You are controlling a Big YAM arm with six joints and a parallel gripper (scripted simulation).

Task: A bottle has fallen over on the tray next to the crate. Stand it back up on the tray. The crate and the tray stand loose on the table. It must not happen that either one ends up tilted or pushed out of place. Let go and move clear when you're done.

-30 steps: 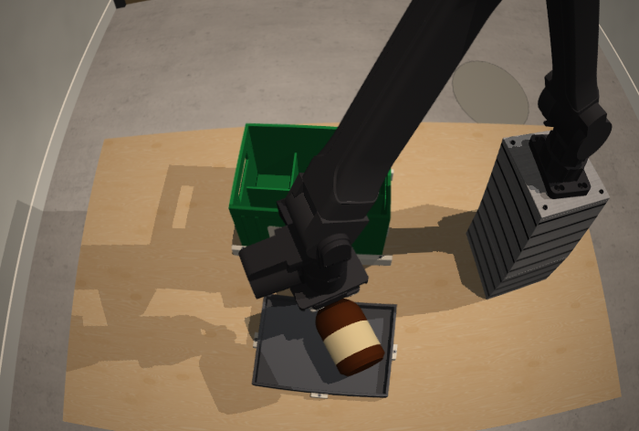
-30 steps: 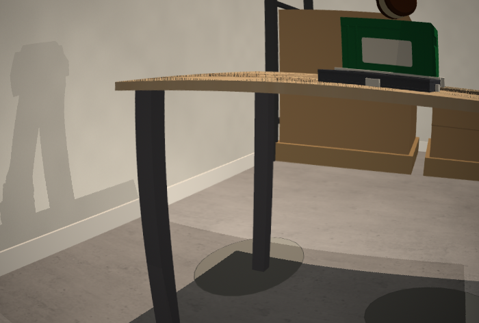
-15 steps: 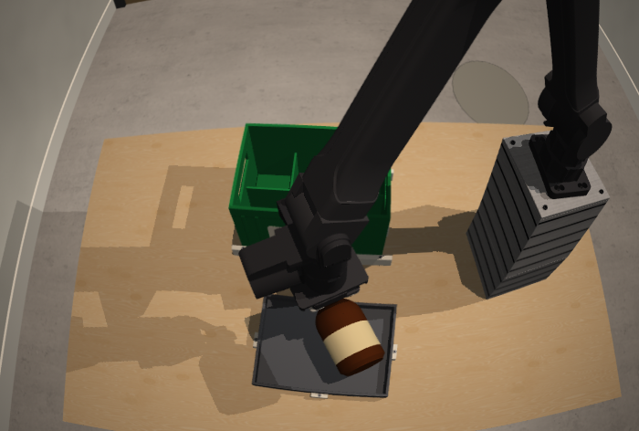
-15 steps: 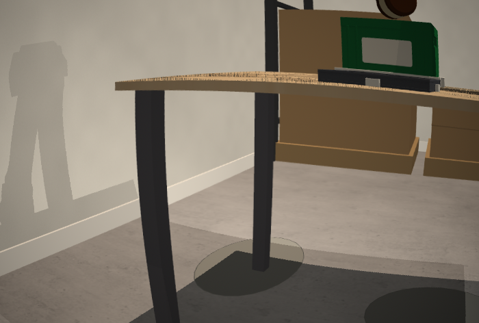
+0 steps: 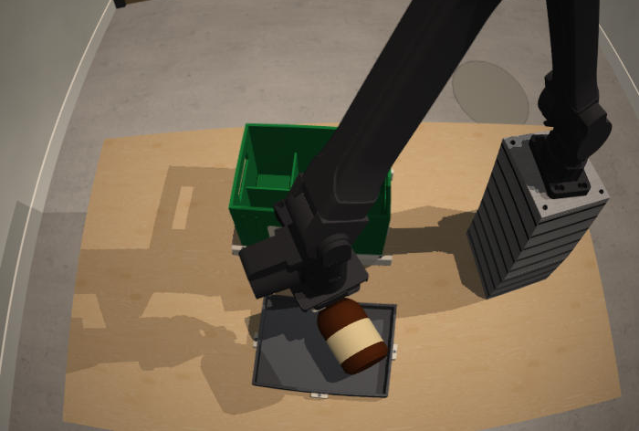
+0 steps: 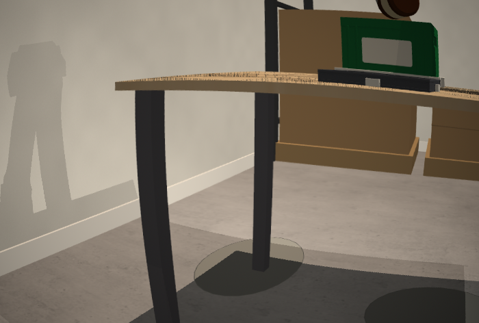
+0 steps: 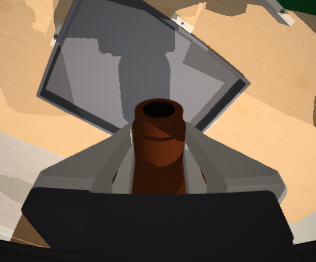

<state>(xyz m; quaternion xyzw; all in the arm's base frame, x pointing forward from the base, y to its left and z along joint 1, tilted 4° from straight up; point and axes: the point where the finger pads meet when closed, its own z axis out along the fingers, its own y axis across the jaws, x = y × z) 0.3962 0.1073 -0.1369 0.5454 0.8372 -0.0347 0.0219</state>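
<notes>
The brown bottle is 2 cm behind my hand and 5 cm to the left of it. The rest, counted from my hand: dark tray: 1 cm ahead, 5 cm to the left, 17 cm below; then green crate: 24 cm to the right, 10 cm below.
</notes>
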